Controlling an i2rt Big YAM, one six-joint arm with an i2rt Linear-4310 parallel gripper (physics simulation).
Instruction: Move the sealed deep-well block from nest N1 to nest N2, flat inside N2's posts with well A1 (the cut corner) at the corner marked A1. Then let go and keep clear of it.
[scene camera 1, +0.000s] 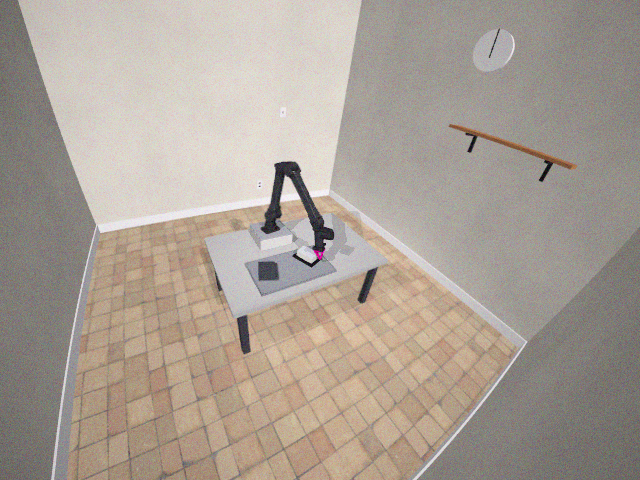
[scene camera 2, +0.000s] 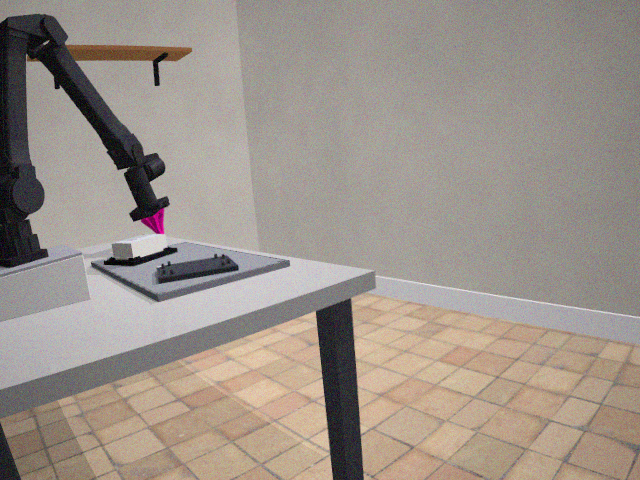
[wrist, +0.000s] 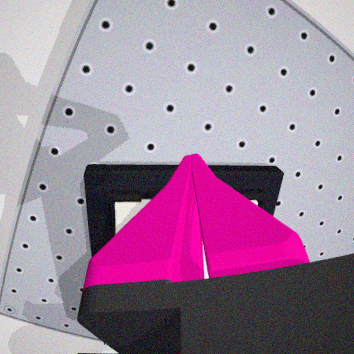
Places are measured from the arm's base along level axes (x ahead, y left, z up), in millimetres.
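Pixels of known places: gripper, between the fingertips: (scene camera 1: 319, 259) (wrist: 193, 165); arm's base, origin of its link: (scene camera 1: 270, 229) (scene camera 2: 22, 261).
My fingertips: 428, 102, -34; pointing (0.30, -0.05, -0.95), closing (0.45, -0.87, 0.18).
Note:
For each thing: its top centre in the pictures, then the offset to it from my fingertips, as dx, dy, dz. Level surfaces: height alone.
- white deep-well block, centre of its top: (wrist: 190, 325) (scene camera 2: 138, 238) (scene camera 1: 308, 251) -93, -25, +14
- black nest N1, centre of its top: (wrist: 181, 282) (scene camera 2: 140, 251) (scene camera 1: 307, 255) -93, -26, -22
- Nest N2, centre of its top: (scene camera 2: 194, 261) (scene camera 1: 268, 268) -134, -320, -18
- grey perforated board, centre of its top: (wrist: 329, 269) (scene camera 2: 174, 261) (scene camera 1: 291, 266) -85, -173, -39
- light grey table, height of its surface: dz -52
The white deep-well block (scene camera 1: 307, 253) (scene camera 2: 140, 246) (wrist: 123, 212) sits in the black nest N1 (scene camera 1: 301, 260) (scene camera 2: 168, 251) (wrist: 135, 180). My gripper (scene camera 1: 319, 255) (scene camera 2: 161, 233) (wrist: 193, 165) is shut with nothing between its magenta fingers. The tips point down just above the block's end on the far side in the second scene view. In the wrist view the fingers hide most of the block, so its cut corner cannot be made out. Nest N2 (scene camera 1: 268, 271) (scene camera 2: 199, 267), dark grey with short posts at its ends, holds nothing. Its A1 mark is too small to read.
Both nests stand on a grey perforated board (scene camera 1: 292, 277) (scene camera 2: 258, 262) (wrist: 225, 107) on the light grey table (scene camera 1: 227, 268) (scene camera 2: 330, 276). The arm's base stands on a pale box (scene camera 1: 276, 241) (scene camera 2: 46, 291) behind the board. A wooden shelf (scene camera 1: 511, 145) (scene camera 2: 129, 52) is on the wall.

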